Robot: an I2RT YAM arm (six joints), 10 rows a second.
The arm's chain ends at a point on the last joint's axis. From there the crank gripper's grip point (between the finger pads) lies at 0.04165 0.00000 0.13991 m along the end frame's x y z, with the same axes.
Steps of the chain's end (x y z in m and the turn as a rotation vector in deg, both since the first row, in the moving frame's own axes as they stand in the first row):
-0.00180 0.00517 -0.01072 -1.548 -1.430 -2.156
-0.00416 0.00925 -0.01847 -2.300 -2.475 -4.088
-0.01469 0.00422 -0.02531 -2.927 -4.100 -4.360
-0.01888 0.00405 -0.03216 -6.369 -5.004 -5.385
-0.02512 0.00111 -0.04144 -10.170 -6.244 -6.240
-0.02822 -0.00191 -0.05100 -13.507 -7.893 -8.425
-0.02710 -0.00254 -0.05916 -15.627 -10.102 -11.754
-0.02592 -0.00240 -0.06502 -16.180 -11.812 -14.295
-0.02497 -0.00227 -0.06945 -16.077 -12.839 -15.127
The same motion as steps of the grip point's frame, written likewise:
-0.00526 0.00746 -0.00975 -1.548 -1.430 -2.156
-0.01014 0.01214 -0.01686 -2.300 -2.475 -4.088
-0.02463 0.00865 -0.02280 -2.927 -4.100 -4.360
-0.03065 0.01641 -0.02972 -6.369 -5.004 -5.385
-0.03937 0.02245 -0.03956 -10.170 -6.244 -6.240
-0.04562 0.02660 -0.04981 -13.507 -7.893 -8.425
-0.04880 0.02984 -0.05813 -15.627 -10.102 -11.754
-0.05118 0.03057 -0.06367 -16.180 -11.812 -14.295
-0.05265 0.03042 -0.06778 -16.077 -12.839 -15.127

